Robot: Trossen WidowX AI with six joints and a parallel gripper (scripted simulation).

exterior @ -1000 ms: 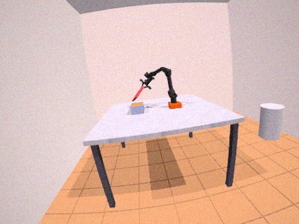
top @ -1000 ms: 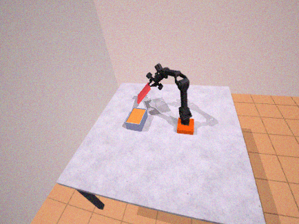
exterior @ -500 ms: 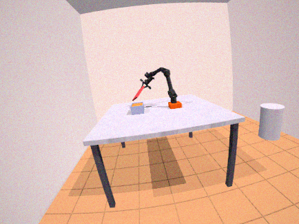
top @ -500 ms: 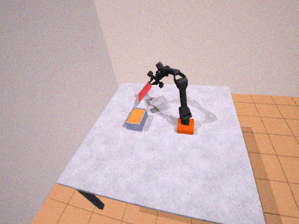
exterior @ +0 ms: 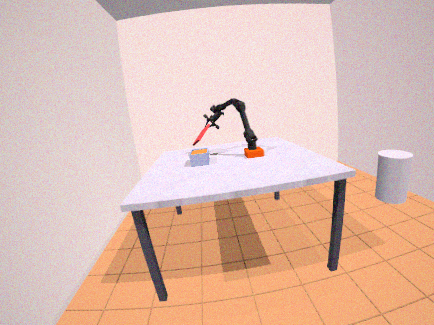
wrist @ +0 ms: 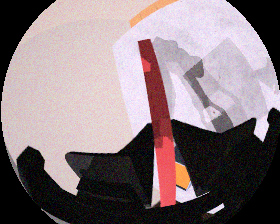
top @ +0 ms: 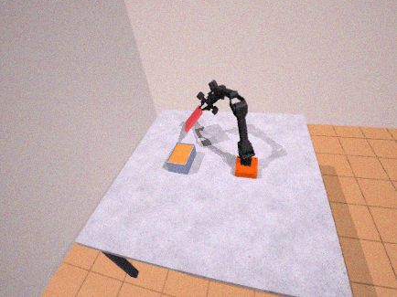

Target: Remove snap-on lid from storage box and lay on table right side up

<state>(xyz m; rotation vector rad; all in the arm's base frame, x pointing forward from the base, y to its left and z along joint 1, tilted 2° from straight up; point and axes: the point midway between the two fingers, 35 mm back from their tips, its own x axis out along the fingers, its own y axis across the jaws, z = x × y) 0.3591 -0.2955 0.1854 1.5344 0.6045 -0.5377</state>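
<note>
Now: the lid 5 cm below my gripper tip, 5 cm ahead of it and 4 cm to the left of it. Round my gripper tip: storage box 33 cm to the left, 18 cm below, 4 cm ahead.
</note>
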